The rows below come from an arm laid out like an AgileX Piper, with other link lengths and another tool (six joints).
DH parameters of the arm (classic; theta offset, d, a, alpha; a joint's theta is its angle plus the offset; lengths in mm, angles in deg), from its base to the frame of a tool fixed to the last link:
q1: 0 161.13 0 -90
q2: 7.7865 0 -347.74 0
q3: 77.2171 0 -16.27 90
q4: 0 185.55 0 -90
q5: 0 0 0 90
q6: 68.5 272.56 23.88 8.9
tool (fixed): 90 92.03 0 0
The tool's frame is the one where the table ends.
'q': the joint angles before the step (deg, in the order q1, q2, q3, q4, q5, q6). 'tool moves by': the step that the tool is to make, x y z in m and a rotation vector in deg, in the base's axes. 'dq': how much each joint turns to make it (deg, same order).
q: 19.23 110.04 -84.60 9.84 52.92 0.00
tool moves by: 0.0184 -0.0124 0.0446 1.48 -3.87 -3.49
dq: -2.18 -3.80 -4.72 -0.78 4.12 2.33
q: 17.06 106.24 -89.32 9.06 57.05 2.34
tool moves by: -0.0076 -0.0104 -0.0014 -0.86 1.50 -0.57
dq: -0.77 -0.19 -0.34 -0.57 2.21 0.27
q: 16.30 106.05 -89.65 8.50 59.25 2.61
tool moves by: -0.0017 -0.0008 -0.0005 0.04 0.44 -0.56
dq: -0.05 -0.01 0.00 -0.05 0.34 0.61
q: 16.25 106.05 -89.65 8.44 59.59 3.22
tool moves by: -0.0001 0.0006 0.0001 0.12 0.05 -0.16
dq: 0.02 0.00 0.01 0.07 -0.02 0.17
